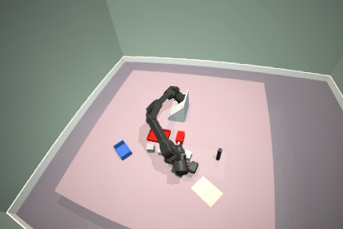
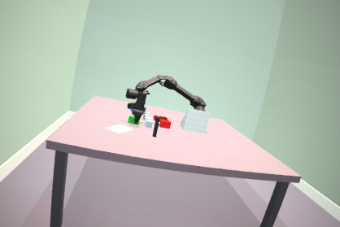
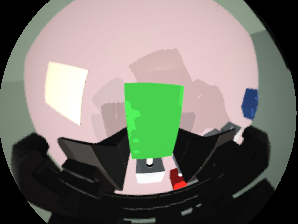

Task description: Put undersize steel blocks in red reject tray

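The green GO gauge is 20 mm above my gripper tip and 10 mm behind it. Also, from my gripper tip: blue tray (410 mm to the right, 20 mm behind); small red piece (170 mm behind, 60 mm to the right, 10 mm above); cream sheet (170 mm to the left, 100 mm ahead, 10 mm below).
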